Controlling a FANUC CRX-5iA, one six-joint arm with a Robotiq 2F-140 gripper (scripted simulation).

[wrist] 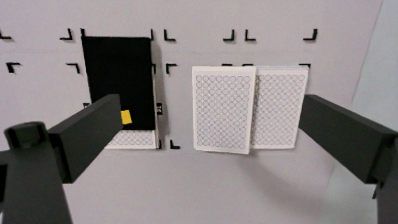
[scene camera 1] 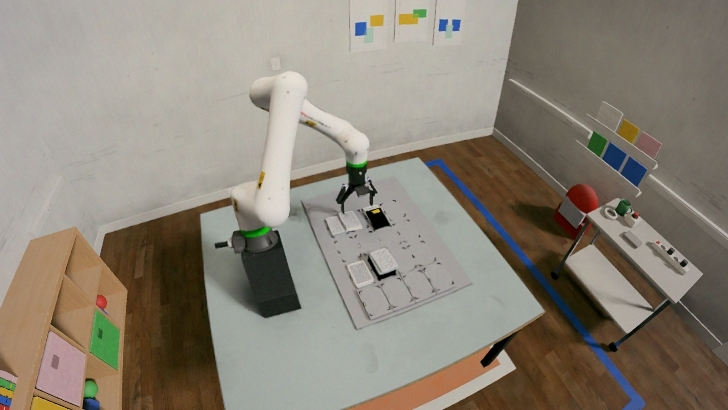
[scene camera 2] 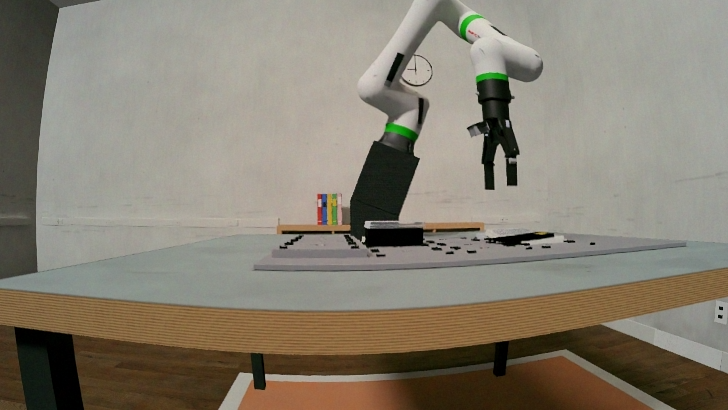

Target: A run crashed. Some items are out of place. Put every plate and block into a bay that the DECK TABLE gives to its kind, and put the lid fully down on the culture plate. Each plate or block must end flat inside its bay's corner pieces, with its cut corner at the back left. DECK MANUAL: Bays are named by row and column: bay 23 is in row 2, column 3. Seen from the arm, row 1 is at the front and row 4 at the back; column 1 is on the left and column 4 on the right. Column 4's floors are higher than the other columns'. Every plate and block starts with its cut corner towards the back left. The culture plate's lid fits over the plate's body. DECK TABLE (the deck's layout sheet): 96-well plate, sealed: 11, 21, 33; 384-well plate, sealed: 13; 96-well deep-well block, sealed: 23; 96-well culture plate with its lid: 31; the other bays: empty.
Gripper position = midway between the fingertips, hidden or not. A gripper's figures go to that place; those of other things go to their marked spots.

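The robot's gripper (wrist: 210,111) is 150 mm from the lens. A lid (wrist: 114,65) sits 280 mm from the lens, while a white plate (wrist: 279,90) is 290 mm from the lens.
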